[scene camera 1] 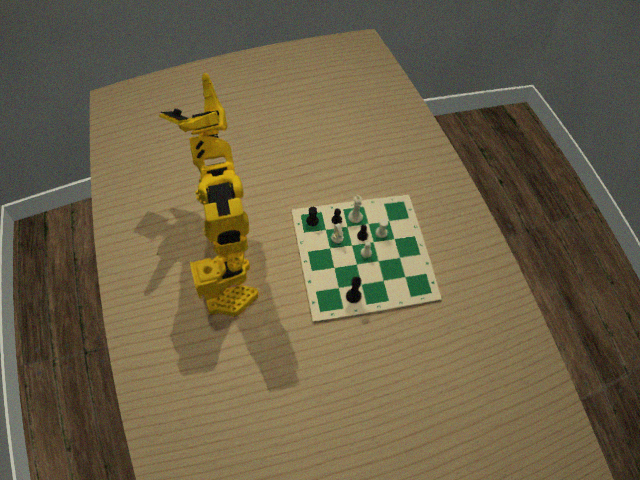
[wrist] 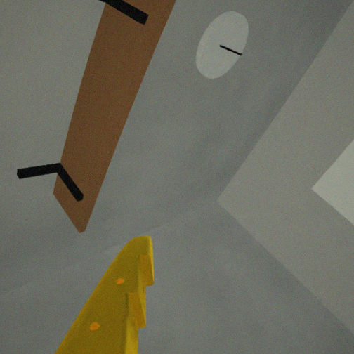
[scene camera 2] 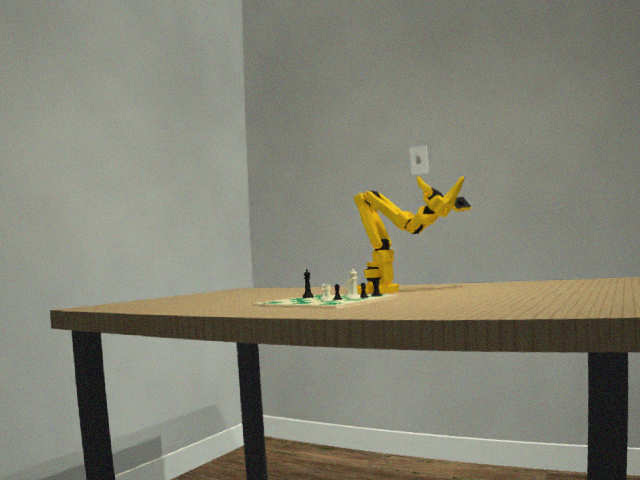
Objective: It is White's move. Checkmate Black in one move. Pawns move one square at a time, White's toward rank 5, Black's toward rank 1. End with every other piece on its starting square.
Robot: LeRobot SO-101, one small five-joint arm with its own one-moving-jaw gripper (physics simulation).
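Places are measured from the arm's base along level axes (x ahead, y left, z up), in centimetres.
Pixels of known places: hand, its tool point: [scene camera 1: 204, 75] [scene camera 2: 461, 178]; arm's base, origin of its link: [scene camera 1: 239, 284].
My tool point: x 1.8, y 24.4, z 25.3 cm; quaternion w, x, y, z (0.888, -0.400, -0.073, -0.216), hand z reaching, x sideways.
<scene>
Ahead of a thing's pixels: the offset from my tool point to its middle. Level surfaces: height alone.
My gripper [scene camera 1: 193, 100] [scene camera 2: 440, 178] is wide open and empty, raised high left of the board; one notched jaw shows in the wrist view. The green-and-white board {dz -25.0, dx +20.1, dy -25.2 cm} [scene camera 1: 416, 266] [scene camera 2: 289, 303] holds upright pieces. In scene camera 1, its far row has a thick black piece {dz -23.1, dx +13.5, dy -16.3 cm} [scene camera 1: 312, 217], a black pawn {dz -23.1, dx +17.7, dy -17.4 cm} [scene camera 1: 337, 215] and a tall white piece {dz -21.6, dx +21.0, dy -17.8 cm} [scene camera 1: 355, 211]. The second row has a white piece {dz -22.7, dx +16.6, dy -21.1 cm} [scene camera 1: 337, 234], a black pawn {dz -23.1, dx +20.8, dy -21.8 cm} [scene camera 1: 362, 233] and a short white piece {dz -23.1, dx +24.3, dy -22.2 cm} [scene camera 1: 382, 230]. A small white piece {dz -23.1, dx +20.3, dy -25.2 cm} [scene camera 1: 366, 250] stands mid-board. A tall black piece {dz -21.6, dx +15.5, dy -32.3 cm} [scene camera 1: 354, 291] [scene camera 2: 307, 285] stands in the near row.
The board lies on the wooden table {dz -25.3 cm} [scene camera 1: 465, 387] [scene camera 2: 516, 304], right of the arm's base [scene camera 1: 232, 299] in scene camera 1. Walls, a brown panel [wrist: 110, 100] and a pale oval [wrist: 222, 45] show in the wrist view.
</scene>
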